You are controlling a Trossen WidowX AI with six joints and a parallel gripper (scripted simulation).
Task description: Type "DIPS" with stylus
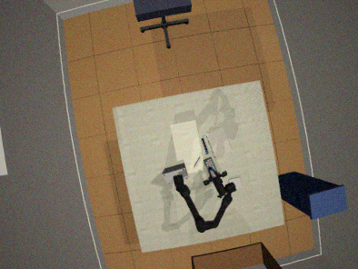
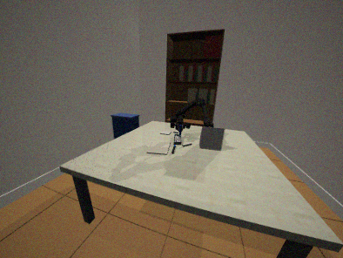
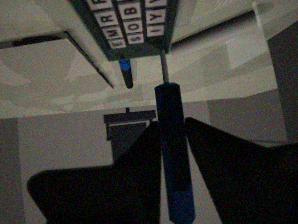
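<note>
Right now the blue-capped pen is 14 cm to the left of my gripper tip, 10 cm below it and 1 cm ahead of it. Also, from my gripper tip: blue stylus: 1 cm below; notebook: 18 cm to the left, 12 cm ahead, 10 cm below.
</note>
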